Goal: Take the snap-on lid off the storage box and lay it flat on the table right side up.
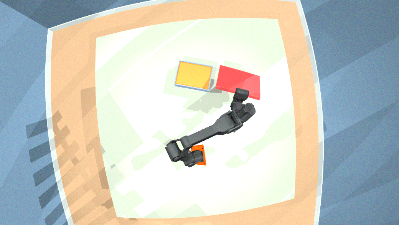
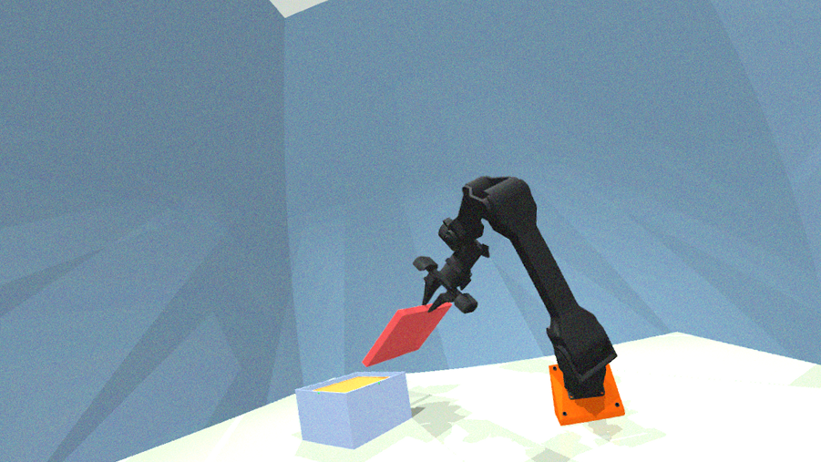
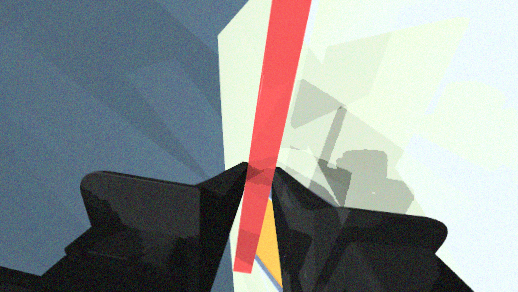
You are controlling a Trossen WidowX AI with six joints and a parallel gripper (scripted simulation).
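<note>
Right now the red lid is 60 mm ahead of my gripper tip, 50 mm below it and 30 mm to the right of it. Round my gripper tip: storage box 210 mm to the left, 180 mm below, 130 mm ahead.
</note>
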